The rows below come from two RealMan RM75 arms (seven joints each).
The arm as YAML. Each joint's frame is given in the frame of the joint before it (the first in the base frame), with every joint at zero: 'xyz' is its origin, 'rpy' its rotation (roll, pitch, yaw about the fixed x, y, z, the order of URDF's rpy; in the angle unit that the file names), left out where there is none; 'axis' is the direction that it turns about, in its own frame. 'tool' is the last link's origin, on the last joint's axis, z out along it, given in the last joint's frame.
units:
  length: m
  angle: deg
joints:
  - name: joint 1
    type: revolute
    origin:
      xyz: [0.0, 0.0, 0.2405]
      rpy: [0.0, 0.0, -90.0]
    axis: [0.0, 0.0, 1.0]
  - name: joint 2
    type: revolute
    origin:
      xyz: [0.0, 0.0, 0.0]
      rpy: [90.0, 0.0, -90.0]
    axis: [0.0, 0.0, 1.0]
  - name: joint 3
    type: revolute
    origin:
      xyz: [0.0, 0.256, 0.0]
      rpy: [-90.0, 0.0, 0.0]
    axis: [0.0, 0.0, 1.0]
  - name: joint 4
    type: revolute
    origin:
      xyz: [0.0, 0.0, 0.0]
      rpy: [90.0, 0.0, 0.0]
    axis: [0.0, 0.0, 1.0]
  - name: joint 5
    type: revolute
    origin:
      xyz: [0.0, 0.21, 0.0]
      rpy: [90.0, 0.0, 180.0]
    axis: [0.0, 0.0, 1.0]
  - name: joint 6
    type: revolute
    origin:
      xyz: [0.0, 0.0, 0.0]
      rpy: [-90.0, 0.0, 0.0]
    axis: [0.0, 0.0, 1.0]
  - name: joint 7
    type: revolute
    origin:
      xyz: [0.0, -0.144, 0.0]
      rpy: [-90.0, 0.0, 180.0]
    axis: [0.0, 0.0, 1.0]
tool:
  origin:
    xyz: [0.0, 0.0, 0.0]
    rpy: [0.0, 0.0, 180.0]
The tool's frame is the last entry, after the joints.
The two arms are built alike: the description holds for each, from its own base.
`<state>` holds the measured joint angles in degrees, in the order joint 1, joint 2, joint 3, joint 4, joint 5, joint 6, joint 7, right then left.
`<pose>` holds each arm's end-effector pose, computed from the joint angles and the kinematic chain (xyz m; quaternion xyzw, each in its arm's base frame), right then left.
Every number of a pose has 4 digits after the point. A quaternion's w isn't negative.
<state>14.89 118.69 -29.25 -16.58 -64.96 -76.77 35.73 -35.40 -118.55 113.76 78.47 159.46 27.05 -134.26</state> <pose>0.3781 0.2790 0.0561 -0.6920 0.2419 0.3384 0.5900 -0.0526 0.3844 -0.0743 -0.8986 0.1958 0.0107 0.3926</pose>
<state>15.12 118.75 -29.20 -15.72 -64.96 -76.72 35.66 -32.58 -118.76 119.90 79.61 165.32 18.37 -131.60</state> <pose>0.3776 0.2790 0.0523 -0.6914 0.2477 0.3406 0.5870 -0.0434 0.3636 -0.0878 -0.8674 0.2884 -0.0072 0.4054</pose>
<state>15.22 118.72 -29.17 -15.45 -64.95 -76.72 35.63 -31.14 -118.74 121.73 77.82 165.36 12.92 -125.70</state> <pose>0.3775 0.2792 0.0516 -0.6912 0.2489 0.3413 0.5863 -0.0494 0.3586 -0.0937 -0.8465 0.3376 -0.0052 0.4117</pose>
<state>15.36 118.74 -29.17 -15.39 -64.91 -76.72 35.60 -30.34 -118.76 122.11 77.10 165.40 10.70 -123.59</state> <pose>0.3768 0.2800 0.0513 -0.6913 0.2485 0.3422 0.5859 -0.0531 0.3575 -0.0945 -0.8381 0.3516 -0.0044 0.4170</pose>
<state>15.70 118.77 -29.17 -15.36 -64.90 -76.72 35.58 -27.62 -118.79 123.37 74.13 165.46 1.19 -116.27</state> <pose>0.3751 0.2822 0.0510 -0.6919 0.2467 0.3440 0.5848 -0.0648 0.3536 -0.0950 -0.8017 0.4002 -0.0078 0.4439</pose>
